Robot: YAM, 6 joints.
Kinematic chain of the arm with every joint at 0, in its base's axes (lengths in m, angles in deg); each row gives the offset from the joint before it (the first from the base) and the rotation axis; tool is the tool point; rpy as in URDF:
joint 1: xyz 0 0 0.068 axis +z
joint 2: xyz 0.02 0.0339 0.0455 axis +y
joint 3: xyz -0.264 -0.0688 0 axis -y
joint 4: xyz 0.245 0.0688 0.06 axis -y
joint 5: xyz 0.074 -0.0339 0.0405 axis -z
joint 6: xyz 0.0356 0 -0.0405 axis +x
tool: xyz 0 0 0 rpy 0 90 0
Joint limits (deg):
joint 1: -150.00..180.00
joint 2: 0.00..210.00
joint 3: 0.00..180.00
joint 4: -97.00..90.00
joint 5: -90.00..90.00
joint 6: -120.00..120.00
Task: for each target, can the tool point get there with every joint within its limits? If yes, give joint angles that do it. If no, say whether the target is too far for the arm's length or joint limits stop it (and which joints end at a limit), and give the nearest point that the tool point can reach.
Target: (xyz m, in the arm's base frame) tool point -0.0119 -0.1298 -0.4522
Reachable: no: joint limits stop it (at a limit: joint 2) | nearest point -0.0140 -0.1528 -0.3676 | short by 0.088 m
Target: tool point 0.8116 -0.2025 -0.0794
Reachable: no: too far | nearest point 0.6104 -0.1523 -0.0304 | short by 0.213 m
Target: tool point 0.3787 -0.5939 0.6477
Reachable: no: too far | nearest point 0.2760 -0.4328 0.4986 | short by 0.242 m
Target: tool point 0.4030 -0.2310 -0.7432
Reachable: no: too far | nearest point 0.3053 -0.1750 -0.3653 | short by 0.394 m
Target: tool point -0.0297 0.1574 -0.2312
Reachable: yes | joints 91.11 190.09 77.76 -37.54 -48.53 72.51
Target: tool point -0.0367 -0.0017 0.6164
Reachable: yes | joints -111.73 52.29 94.58 37.18 69.89 -59.63
